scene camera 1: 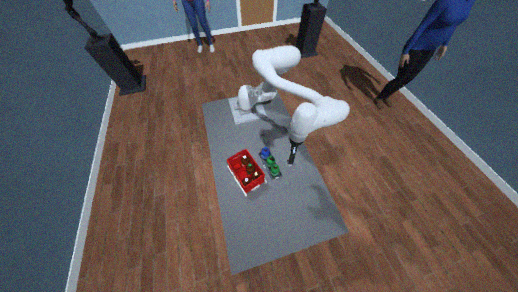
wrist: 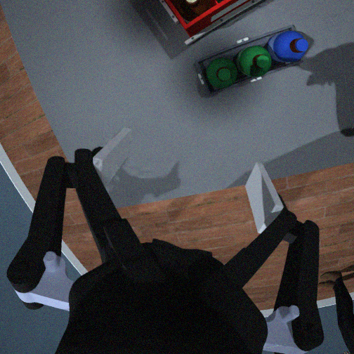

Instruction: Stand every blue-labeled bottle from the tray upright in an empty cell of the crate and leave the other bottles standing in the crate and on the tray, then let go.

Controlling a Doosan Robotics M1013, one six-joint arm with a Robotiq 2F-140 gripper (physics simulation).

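Seen in the pictures: arm's base, origin of the base link: (scene camera 1: pixel 246 107).
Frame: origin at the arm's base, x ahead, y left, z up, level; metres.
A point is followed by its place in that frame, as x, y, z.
Note:
The blue-labeled bottle (scene camera 1: pixel 265 152) @(0.631, 0.009, 0.088) (wrist: pixel 288 46) stands upright at one end of the dark tray (scene camera 1: pixel 278 176) @(0.826, 0.053, 0.018) (wrist: pixel 201 78). Two green bottles, one in the middle (scene camera 1: pixel 271 160) @(0.719, 0.032, 0.090) (wrist: pixel 254 61) and one at the other end (scene camera 1: pixel 274 171) @(0.814, 0.025, 0.077) (wrist: pixel 221 73), stand beside it in a row. The red crate (scene camera 1: pixel 257 184) @(0.858, -0.133, 0.018) (wrist: pixel 201 22) holds several brown bottles with white, cream and green caps; bare red cells show at its left in the scene view. My gripper (scene camera 1: pixel 291 161) @(0.856, 0.091, 0.406) (wrist: pixel 190 158) is open and empty, raised to the right of the tray in the scene view. Most of the crate is cut off in the wrist view.
Crate and tray stand close together on the grey mat (scene camera 1: pixel 280 225) @(1.197, -0.056, -0.032) (wrist: pixel 150 75). The robot's white base plate (scene camera 1: pixel 242 118) @(0.131, -0.076, -0.004) is at the mat's far end. Black pedestals (scene camera 1: pixel 112 62) (scene camera 1: pixel 310 30) and a person in blue (scene camera 1: pixel 425 45) stand on the wooden floor around it.

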